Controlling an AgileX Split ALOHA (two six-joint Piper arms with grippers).
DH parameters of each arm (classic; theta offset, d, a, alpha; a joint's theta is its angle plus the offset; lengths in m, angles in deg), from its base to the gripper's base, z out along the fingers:
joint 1: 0 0.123 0 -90
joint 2: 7.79 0 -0.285 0
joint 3: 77.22 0 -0.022 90
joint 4: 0 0.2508 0 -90
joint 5: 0 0 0.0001 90
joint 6: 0 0.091 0 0
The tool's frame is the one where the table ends.
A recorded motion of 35 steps. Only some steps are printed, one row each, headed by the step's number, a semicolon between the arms.
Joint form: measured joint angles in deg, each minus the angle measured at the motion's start. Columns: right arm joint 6, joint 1, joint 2, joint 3, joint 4, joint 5; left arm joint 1, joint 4, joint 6, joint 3, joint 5, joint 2.
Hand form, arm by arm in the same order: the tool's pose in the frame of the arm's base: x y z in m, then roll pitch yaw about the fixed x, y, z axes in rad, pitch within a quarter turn. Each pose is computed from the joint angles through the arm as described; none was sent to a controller.
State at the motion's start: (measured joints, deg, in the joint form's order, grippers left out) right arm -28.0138 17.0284 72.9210 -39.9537 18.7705 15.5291; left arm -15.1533 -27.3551 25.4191 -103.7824 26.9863 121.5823
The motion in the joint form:
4: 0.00 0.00 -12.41 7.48 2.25 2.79; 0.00 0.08 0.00 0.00 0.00 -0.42
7: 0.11 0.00 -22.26 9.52 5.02 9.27; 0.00 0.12 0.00 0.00 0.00 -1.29
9: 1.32 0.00 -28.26 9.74 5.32 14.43; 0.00 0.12 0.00 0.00 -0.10 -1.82
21: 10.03 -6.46 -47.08 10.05 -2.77 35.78; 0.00 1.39 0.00 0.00 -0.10 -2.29
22: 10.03 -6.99 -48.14 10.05 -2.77 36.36; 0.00 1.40 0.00 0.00 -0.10 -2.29
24: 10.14 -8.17 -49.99 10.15 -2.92 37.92; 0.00 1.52 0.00 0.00 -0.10 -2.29
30: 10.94 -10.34 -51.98 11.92 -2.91 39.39; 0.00 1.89 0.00 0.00 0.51 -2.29
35: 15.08 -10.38 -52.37 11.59 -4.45 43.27; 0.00 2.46 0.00 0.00 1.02 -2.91
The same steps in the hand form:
4: 0.1911 0.0693 0.2514 -3.0890 0.8730 -2.6282; 0.4778 -0.1490 0.2590 -2.9492 0.9321 2.8558
7: 0.1572 0.0643 0.2657 3.1080 0.9157 -2.6718; 0.4757 -0.1485 0.2666 -2.9509 0.9473 2.8543
9: 0.1363 0.0612 0.2755 3.0639 0.9350 -2.6852; 0.4745 -0.1481 0.2713 -2.9516 0.9581 2.8545
21: 0.0689 0.0328 0.2835 3.0829 0.8715 -2.7492; 0.4735 -0.1469 0.2749 -2.9902 0.9654 2.8187
22: 0.0657 0.0317 0.2842 3.0864 0.8800 -2.7529; 0.4735 -0.1469 0.2749 -2.9905 0.9654 2.8184
24: 0.0595 0.0295 0.2839 3.0917 0.8832 -2.7638; 0.4735 -0.1469 0.2749 -2.9941 0.9653 2.8151
30: 0.0540 0.0268 0.2748 3.0702 0.8618 -2.8203; 0.4729 -0.1468 0.2741 -3.0026 0.9553 2.8025
35: 0.0489 0.0251 0.2722 3.0223 0.7977 -2.8935; 0.4708 -0.1462 0.2787 -3.0187 0.9573 2.7838

